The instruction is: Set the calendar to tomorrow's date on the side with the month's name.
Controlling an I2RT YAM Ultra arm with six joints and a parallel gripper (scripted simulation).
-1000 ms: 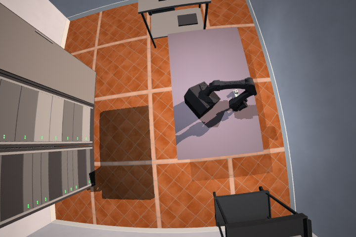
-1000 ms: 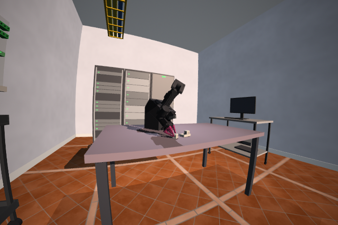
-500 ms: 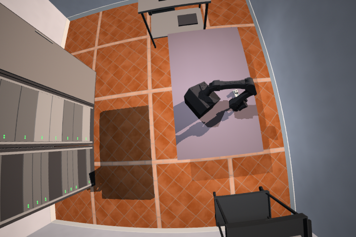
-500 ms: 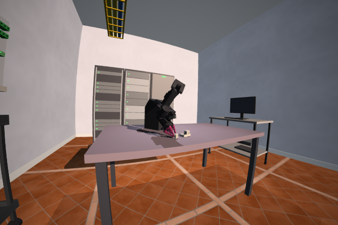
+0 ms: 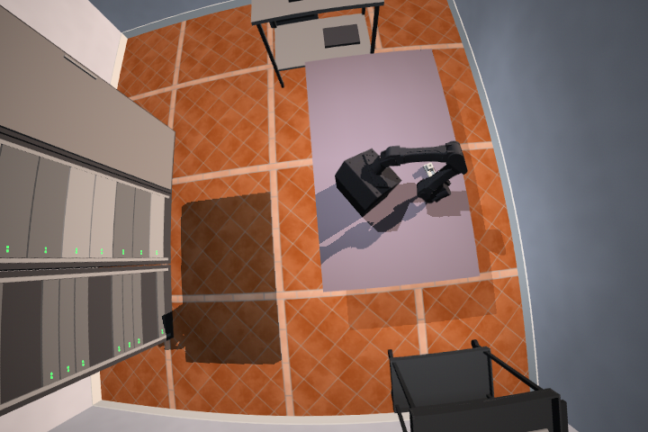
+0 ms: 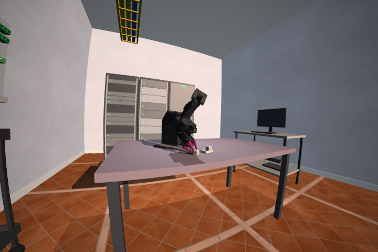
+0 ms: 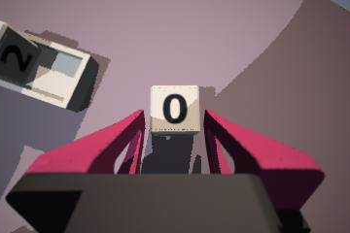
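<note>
My hand is 10 mm short of the cream digit cube. The rest, counted from my hand: cream tray 110 mm to the left, 30 mm behind, 10 mm below.
</note>
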